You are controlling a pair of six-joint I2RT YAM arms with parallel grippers.
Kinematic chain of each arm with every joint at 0, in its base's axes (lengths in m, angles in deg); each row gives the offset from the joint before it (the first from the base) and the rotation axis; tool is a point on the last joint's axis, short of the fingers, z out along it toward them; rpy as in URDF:
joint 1: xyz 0 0 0.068 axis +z
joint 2: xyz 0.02 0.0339 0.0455 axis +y
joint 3: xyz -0.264 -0.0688 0 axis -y
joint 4: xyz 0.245 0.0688 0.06 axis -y
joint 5: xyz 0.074 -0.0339 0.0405 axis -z
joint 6: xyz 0.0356 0 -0.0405 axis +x
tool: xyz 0 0 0 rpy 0 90 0
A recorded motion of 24 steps. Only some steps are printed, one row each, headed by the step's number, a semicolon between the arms.
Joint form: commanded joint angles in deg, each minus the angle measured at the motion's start. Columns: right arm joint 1, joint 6, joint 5, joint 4, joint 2, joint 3; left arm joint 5, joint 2, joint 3, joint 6, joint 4, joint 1.
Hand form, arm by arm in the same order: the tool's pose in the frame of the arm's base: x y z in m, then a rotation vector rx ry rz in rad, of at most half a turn. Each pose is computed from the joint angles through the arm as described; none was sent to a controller.
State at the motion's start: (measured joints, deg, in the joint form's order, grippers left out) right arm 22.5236 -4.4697 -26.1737 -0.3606 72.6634 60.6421; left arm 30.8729 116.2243 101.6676 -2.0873 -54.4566 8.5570
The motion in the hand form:
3: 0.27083 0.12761 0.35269 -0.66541 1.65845 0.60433; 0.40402 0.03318 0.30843 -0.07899 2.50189 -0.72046
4: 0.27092 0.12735 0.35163 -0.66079 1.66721 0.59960; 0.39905 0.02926 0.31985 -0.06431 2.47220 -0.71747
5: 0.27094 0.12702 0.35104 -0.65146 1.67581 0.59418; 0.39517 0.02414 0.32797 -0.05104 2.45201 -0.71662
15: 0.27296 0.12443 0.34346 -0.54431 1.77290 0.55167; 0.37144 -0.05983 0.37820 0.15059 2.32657 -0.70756
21: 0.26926 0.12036 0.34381 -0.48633 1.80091 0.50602; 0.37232 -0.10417 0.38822 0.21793 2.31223 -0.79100
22: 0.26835 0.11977 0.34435 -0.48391 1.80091 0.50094; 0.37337 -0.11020 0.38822 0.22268 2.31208 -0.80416
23: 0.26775 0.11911 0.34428 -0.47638 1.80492 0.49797; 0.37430 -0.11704 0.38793 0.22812 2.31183 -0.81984
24: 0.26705 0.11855 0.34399 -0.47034 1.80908 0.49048; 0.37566 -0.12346 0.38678 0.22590 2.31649 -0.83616
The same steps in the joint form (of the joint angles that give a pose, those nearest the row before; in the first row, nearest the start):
3: 0.07 2.15 3.46 1.46 0.17 0.09; 1.80 -8.52 -0.44 -3.59 2.51 -1.14
4: 0.06 2.18 3.83 1.15 0.17 0.02; 1.82 -10.20 -0.47 -4.08 2.93 -1.61
5: 0.06 2.40 4.38 0.89 0.14 -0.02; 1.71 -11.48 -0.60 -4.61 3.31 -2.29
15: 0.06 5.59 9.75 -1.90 0.40 -0.17; -3.70 -17.75 0.67 -9.02 7.04 -15.23
21: 0.02 6.58 13.32 -3.36 -0.76 -0.56; -3.89 -15.43 5.10 -12.77 7.18 -21.79
22: 0.02 6.51 13.58 -3.54 -1.00 -0.61; -3.88 -14.89 5.67 -13.44 7.39 -22.62
23: -0.02 6.73 13.90 -3.75 -1.18 -0.70; -3.84 -14.34 6.17 -14.21 7.72 -23.56
24: -0.01 6.76 14.39 -3.98 -1.37 -0.82; -3.83 -13.69 6.68 -15.22 7.95 -24.40

